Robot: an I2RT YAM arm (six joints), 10 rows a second.
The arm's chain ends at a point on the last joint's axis. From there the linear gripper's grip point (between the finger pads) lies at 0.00 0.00 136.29 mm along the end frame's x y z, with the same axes.
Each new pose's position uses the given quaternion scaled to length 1; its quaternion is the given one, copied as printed.
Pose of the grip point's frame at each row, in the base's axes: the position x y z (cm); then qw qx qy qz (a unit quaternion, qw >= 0):
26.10, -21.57, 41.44, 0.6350, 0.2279, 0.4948, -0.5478
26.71, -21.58, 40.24, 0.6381, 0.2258, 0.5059, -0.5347
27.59, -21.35, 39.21, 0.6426, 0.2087, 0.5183, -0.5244
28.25, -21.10, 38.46, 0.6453, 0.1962, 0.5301, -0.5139
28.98, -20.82, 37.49, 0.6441, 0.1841, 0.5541, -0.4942
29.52, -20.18, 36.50, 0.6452, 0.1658, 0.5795, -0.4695
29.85, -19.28, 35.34, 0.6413, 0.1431, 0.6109, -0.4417
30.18, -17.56, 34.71, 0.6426, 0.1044, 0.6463, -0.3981
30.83, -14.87, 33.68, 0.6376, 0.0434, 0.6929, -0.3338
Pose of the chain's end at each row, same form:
20.94, -10.24, 35.90, 0.6350, 0.2279, 0.4948, -0.5478
21.20, -10.28, 34.98, 0.6381, 0.2258, 0.5059, -0.5347
21.50, -10.29, 34.09, 0.6426, 0.2087, 0.5183, -0.5244
21.67, -10.22, 33.54, 0.6453, 0.1962, 0.5301, -0.5139
21.73, -10.12, 33.15, 0.6441, 0.1841, 0.5541, -0.4942
21.45, -9.85, 32.77, 0.6452, 0.1658, 0.5795, -0.4695
20.89, -9.42, 32.44, 0.6413, 0.1431, 0.6109, -0.4417
19.99, -8.72, 32.76, 0.6426, 0.1044, 0.6463, -0.3981
19.18, -7.81, 33.19, 0.6376, 0.0434, 0.6929, -0.3338

